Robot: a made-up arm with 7 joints.
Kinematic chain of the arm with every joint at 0, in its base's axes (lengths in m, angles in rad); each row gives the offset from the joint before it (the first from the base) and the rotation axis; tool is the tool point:
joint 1: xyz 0 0 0.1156 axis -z
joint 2: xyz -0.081 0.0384 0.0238 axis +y
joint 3: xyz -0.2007 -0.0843 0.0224 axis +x
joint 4: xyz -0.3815 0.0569 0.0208 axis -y
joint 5: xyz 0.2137 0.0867 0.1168 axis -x
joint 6: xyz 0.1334 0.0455 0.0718 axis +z
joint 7: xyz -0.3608 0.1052 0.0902 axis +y
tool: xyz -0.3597 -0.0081 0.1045
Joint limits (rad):
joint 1: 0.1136..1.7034
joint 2: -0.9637..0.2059
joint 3: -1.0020..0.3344
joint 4: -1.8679..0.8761
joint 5: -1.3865..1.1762
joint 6: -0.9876..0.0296
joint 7: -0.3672..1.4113
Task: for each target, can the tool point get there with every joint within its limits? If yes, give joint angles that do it. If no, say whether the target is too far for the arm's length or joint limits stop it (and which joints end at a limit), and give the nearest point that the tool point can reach.
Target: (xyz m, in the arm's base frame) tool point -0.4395 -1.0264 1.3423
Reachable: no: joint limits stop it (at a limit: joint 1, joint 2, joint 3, joint 5, joint 6) | nearest point -0.5016 -0.4491 0.9453 | short by 0.703 m
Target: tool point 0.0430 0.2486 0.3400
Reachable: yes | joints 0.3360 0.0338 -0.5548 -1.5262 -1.1409 -0.4782 -0.1773
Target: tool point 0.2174 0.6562 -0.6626
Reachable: yes | joints 1.0144 -0.5602 -0.8894 0.2962 0.8284 -0.4814 0.6976
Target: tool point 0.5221 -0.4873 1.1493
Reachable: no: joint limits stop it (at a limit: joint 1, joint 2, joint 3, joint 6) | nearest point 0.3547 -0.0605 0.8323 | short by 0.557 m
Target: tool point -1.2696 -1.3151 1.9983
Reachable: no: too far | nearest point -0.8594 -0.3547 1.0041 | short by 1.442 m
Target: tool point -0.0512 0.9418 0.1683
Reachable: yes | joints 1.0488 -0.8638 -0.8083 0.0139 -0.9557 -0.6796 1.2620
